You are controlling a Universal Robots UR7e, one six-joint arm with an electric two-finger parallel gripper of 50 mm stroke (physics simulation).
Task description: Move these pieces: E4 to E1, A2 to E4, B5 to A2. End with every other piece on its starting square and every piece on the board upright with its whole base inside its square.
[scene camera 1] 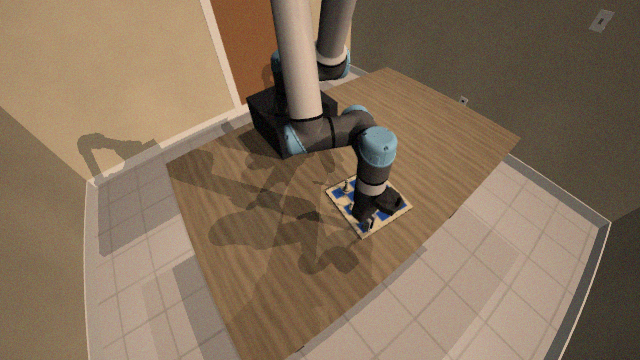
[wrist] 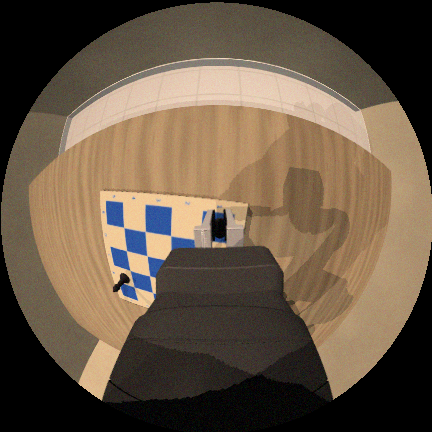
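My gripper (scene camera 1: 369, 224) (wrist: 219, 218) is shut on a black piece (wrist: 219, 229), which is upright between the fingers over square E1, at the board's lower corner in the scene view. The frames do not settle whether its base touches the board (scene camera 1: 395, 217) (wrist: 185, 216). In the wrist view another black piece (wrist: 121, 281) stands on B5, at the board's lower left. A white piece (scene camera 1: 346, 186) stands near the board's left corner, around A2. Part of another white piece (scene camera 1: 351, 206) shows close beside the arm. The arm hides much of the board in both views. E4 shows bare in the wrist view.
The board lies on a wooden table (scene camera 1: 260, 270) (wrist: 170, 150). The robot's black base block (scene camera 1: 265, 117) stands at the table's back edge. The arm's shadows fall over the table beside the board's E1 end. The tiled floor (scene camera 1: 450, 270) lies beyond the front edge.
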